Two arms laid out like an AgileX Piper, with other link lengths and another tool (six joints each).
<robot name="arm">
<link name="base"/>
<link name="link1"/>
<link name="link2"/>
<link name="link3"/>
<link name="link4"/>
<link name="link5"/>
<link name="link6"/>
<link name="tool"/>
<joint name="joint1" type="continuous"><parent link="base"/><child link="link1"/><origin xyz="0 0 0.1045"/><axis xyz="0 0 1"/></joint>
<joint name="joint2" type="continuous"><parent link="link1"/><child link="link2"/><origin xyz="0 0 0"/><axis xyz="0 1 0"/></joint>
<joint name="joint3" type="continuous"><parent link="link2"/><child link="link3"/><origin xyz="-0.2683 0 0.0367"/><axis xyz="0 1 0"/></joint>
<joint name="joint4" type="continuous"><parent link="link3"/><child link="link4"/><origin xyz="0.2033 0 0.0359"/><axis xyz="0.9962 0 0.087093"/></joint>
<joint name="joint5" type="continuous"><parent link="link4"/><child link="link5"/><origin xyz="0 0 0"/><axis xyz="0 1 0"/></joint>
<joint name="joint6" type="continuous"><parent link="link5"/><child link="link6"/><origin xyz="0.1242 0 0.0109"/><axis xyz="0.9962 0 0.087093"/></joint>
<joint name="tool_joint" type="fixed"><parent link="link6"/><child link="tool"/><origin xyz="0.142 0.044 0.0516" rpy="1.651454 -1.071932 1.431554"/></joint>
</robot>
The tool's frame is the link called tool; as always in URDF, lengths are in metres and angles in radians. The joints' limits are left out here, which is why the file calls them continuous.
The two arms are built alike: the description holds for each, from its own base.
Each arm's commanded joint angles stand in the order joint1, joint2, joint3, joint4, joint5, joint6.
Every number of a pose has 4 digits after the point.
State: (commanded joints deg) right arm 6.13 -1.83 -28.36 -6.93 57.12 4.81; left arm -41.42 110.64 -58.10 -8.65 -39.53 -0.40
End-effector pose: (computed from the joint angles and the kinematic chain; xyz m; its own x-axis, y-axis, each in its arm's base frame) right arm 0.1547 0.0323 0.2016 0.4500 0.4921 0.7453 0.1817 -0.8675 0.4631; left arm 0.4599 -0.3068 0.1977 0.5410 0.3074 0.7828 -0.4137 -0.7131 0.5660
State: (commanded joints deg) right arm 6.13 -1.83 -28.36 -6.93 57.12 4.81; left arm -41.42 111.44 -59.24 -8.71 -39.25 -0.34
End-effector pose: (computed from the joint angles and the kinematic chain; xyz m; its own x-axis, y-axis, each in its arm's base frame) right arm 0.1547 0.0323 0.2016 0.4500 0.4921 0.7453 0.1817 -0.8675 0.4631; left arm 0.4630 -0.3095 0.1971 0.5405 0.3082 0.7829 -0.4140 -0.7127 0.5663
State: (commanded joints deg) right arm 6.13 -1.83 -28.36 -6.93 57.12 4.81; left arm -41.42 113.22 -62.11 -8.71 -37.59 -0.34
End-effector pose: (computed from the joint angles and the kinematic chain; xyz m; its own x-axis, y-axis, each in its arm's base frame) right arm 0.1547 0.0323 0.2016 0.4500 0.4921 0.7453 0.1817 -0.8675 0.4631; left arm 0.4700 -0.3168 0.1930 0.5487 0.3034 0.7790 -0.4109 -0.7137 0.5674
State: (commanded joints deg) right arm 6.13 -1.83 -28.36 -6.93 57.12 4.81; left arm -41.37 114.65 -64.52 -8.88 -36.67 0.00
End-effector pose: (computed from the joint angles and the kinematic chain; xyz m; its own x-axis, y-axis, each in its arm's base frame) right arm 0.1547 0.0323 0.2016 0.4500 0.4921 0.7453 0.1817 -0.8675 0.4631; left arm 0.4763 -0.3218 0.1924 0.5472 0.3028 0.7803 -0.4116 -0.7144 0.5658
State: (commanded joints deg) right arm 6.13 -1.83 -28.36 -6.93 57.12 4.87; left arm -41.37 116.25 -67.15 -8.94 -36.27 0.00
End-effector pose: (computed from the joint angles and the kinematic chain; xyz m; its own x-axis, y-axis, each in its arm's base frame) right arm 0.1547 0.0323 0.2016 0.4501 0.4912 0.7457 0.1813 -0.8680 0.4623; left arm 0.4828 -0.3276 0.1940 0.5415 0.3094 0.7817 -0.4158 -0.7096 0.5688
